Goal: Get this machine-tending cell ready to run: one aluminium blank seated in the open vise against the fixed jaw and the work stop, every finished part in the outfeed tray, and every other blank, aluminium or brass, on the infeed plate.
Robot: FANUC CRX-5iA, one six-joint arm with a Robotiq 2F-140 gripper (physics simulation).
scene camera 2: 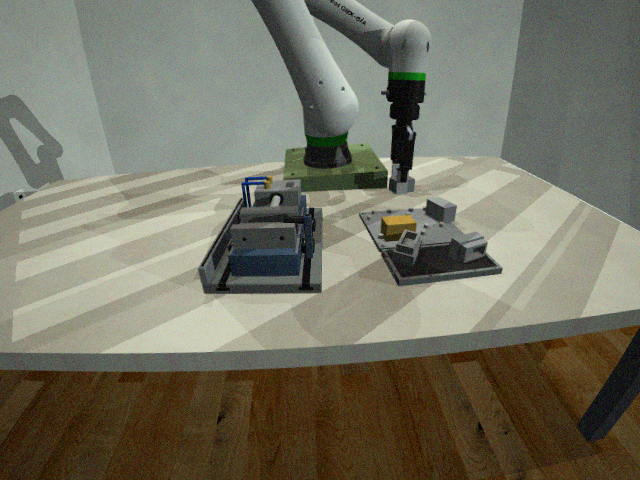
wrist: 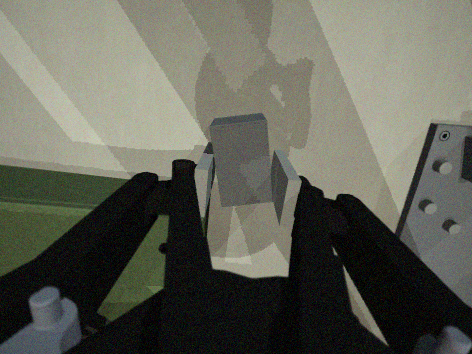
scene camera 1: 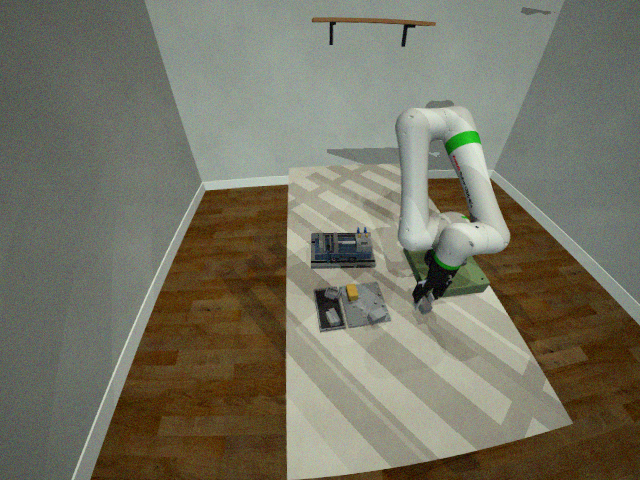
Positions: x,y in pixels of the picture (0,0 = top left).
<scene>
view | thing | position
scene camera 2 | my gripper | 398,190
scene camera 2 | dark outfeed tray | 434,260
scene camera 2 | infeed plate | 434,234
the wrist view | my gripper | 243,163
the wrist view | infeed plate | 423,234
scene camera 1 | my gripper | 420,305
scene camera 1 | dark outfeed tray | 323,303
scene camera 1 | infeed plate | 368,294
</scene>
